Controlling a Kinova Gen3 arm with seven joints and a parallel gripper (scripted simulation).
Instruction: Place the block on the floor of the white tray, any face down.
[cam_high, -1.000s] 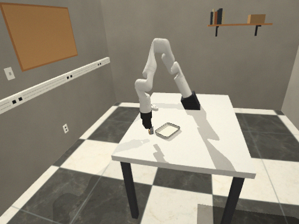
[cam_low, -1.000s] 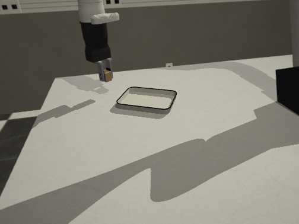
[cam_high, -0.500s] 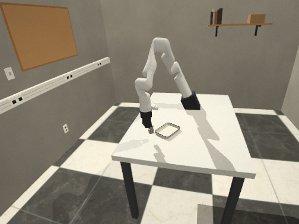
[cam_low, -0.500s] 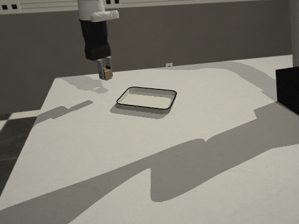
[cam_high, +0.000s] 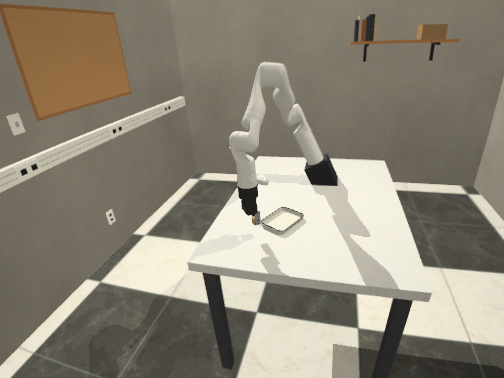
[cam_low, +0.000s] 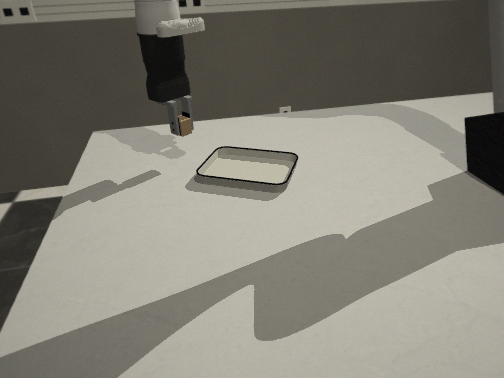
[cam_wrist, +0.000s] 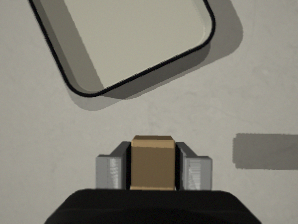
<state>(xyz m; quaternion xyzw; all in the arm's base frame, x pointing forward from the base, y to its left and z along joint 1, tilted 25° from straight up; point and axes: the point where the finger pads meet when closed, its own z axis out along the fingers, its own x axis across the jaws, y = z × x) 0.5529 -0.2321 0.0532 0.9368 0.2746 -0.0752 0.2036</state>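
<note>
My gripper is now 110 mm past the white tray, 90 mm to the right of it and 70 mm above it. From my hand the other things lie so: tan block: 10 mm below.
</note>
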